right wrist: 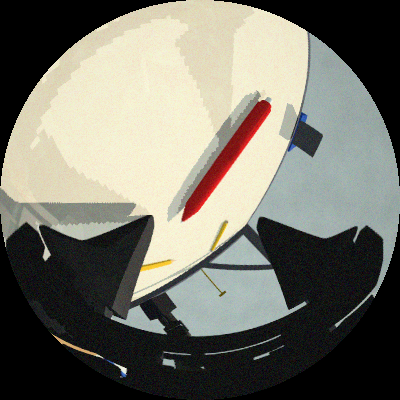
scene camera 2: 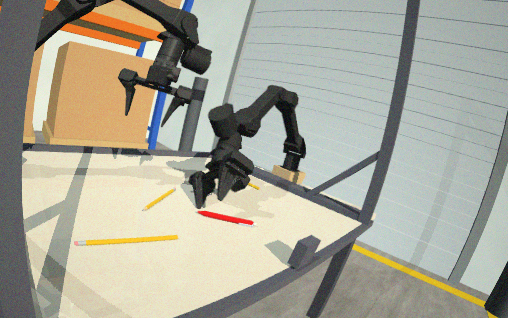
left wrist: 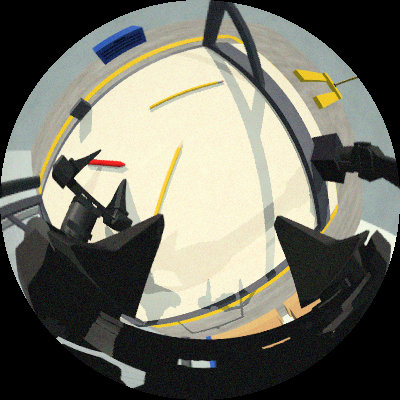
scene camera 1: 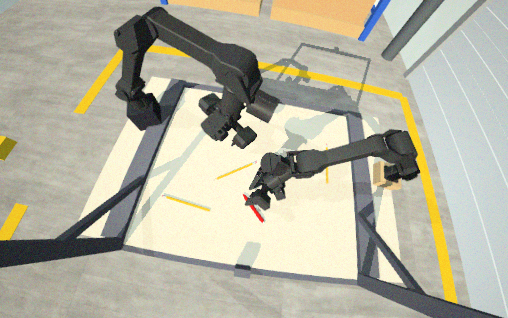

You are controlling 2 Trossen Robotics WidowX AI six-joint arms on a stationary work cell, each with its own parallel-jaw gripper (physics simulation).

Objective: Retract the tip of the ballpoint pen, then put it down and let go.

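Places are measured from the left arm's base along level axes (x right, y ahead, z up), in millimetres.
Pixels of known places: left gripper, fingertip midpoint: [scene camera 2: 143, 121] [left wrist: 222, 220]; right gripper, fingertip midpoint: [right wrist: 207, 222] [scene camera 2: 208, 204] [left wrist: 112, 164] [scene camera 1: 247, 196]; left arm's base, link origin: [left wrist: 341, 157] [scene camera 1: 139, 103]; right arm's base, link origin: [scene camera 2: 290, 169] [scene camera 1: 390, 174].
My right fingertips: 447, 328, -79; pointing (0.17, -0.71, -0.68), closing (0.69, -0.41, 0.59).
Observation:
Ahead of a thing's pixels: the offset from my right fingertips to its top centre, as dx, dy, dz. "spot": to the spot under its first point. Level surfaces: height alone.
A red ballpoint pen @[+44, +11, -13] [scene camera 1: 257, 213] [scene camera 2: 226, 217] [left wrist: 107, 163] [right wrist: 227, 160] lies flat on the cream table top @[dz -28] [scene camera 1: 310, 240]. In the right wrist view its tapered red end is toward the fingers and a small grey button shows at the far end; no writing point can be made out. My right gripper [scene camera 1: 251, 194] [scene camera 2: 210, 204] [left wrist: 112, 164] [right wrist: 207, 222] is open and empty, low beside the pen's tapered end, with the pen outside its fingers. My left gripper [scene camera 2: 145, 120] [left wrist: 222, 220] is open and empty, high above the back of the table.
Yellow pencils @[-116, -17, -19] [scene camera 1: 236, 170] @[-40, -225, -21] [scene camera 1: 187, 202] @[-54, +379, -21] [scene camera 1: 327, 170] lie around the pen. A dark block @[+227, -79, +30] [scene camera 1: 242, 270] [scene camera 2: 305, 251] sits at the front edge. A dark metal frame [scene camera 1: 300, 275] borders the table. A wooden block @[spot: +70, +568, +17] [scene camera 1: 380, 175] is under the right arm's base.

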